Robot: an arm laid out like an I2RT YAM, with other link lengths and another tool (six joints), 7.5 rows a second.
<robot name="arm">
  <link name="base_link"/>
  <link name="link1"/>
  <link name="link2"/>
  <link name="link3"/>
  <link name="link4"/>
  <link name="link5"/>
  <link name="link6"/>
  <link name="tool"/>
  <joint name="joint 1" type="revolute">
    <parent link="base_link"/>
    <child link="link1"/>
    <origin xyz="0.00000 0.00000 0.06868" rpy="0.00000 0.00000 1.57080"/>
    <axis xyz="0 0 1"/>
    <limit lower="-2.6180" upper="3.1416"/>
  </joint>
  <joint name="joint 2" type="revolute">
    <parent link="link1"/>
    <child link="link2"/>
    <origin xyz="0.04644 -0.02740 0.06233" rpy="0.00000 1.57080 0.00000"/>
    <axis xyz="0 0 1"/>
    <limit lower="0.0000" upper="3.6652"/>
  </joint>
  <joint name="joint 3" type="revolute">
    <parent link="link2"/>
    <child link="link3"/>
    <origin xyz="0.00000 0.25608 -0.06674" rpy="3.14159 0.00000 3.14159"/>
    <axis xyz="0 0 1"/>
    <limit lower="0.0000" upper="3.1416"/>
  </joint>
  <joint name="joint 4" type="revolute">
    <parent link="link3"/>
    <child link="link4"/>
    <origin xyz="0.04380 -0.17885 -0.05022"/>
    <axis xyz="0 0 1"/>
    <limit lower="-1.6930" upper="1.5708"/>
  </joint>
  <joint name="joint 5" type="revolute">
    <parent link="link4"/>
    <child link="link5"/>
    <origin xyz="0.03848 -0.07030 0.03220" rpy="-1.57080 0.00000 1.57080"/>
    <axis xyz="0 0 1"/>
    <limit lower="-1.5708" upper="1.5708"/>
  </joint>
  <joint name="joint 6" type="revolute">
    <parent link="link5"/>
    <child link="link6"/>
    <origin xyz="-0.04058 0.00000 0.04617" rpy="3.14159 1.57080 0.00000"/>
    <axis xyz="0 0 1"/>
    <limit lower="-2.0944" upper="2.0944"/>
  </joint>
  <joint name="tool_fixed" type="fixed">
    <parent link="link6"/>
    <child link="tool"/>
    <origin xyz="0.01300 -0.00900 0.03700" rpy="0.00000 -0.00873 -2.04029"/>
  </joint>
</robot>
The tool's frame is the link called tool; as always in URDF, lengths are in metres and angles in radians.
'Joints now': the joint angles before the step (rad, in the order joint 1, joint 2, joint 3, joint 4, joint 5, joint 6). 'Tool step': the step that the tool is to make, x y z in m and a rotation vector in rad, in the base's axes. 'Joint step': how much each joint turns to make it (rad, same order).
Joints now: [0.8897 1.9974 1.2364 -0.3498 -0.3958 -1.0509]
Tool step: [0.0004 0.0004 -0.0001 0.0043 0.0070 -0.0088]
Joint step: [-0.0009 0.0010 -0.0015 0.0060 -0.0038 0.0116]
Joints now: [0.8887 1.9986 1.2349 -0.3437 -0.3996 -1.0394]
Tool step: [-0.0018 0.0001 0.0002 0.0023 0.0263 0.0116]
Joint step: [-0.0004 0.0047 0.0076 -0.0183 -0.0249 -0.0013]
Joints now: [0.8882 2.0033 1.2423 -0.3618 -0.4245 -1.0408]
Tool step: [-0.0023 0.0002 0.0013 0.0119 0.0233 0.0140]
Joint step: [0.0002 -0.0004 0.0017 -0.0082 -0.0290 -0.0016]
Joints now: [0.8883 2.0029 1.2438 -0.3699 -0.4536 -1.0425]
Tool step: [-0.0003 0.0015 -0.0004 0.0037 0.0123 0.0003]
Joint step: [0.0015 0.0063 0.0055 -0.0010 -0.0102 0.0069]
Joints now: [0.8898 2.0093 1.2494 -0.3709 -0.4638 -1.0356]
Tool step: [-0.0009 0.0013 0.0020 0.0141 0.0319 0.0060]
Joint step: [-0.0016 0.0042 0.0113 -0.0124 -0.0337 0.0083]
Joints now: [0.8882 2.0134 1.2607 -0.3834 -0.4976 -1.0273]
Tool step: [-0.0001 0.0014 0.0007 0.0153 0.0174 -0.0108]
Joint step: [-0.0001 0.0003 -0.0044 0.0164 -0.0164 0.0223]
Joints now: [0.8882 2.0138 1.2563 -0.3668 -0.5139 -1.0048]
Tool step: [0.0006 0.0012 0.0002 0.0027 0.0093 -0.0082]
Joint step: [0.0001 0.0035 0.0045 0.0016 -0.0045 0.0130]
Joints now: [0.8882 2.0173 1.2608 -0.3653 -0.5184 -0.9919]
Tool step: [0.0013 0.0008 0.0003 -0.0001 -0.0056 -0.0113]
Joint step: [0.0001 0.0000 0.0015 0.0066 0.0089 0.0095]
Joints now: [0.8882 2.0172 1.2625 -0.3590 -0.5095 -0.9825]
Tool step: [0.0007 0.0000 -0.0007 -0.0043 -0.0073 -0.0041]
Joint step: [0.0001 0.0009 -0.0006 0.0027 0.0094 0.0000]
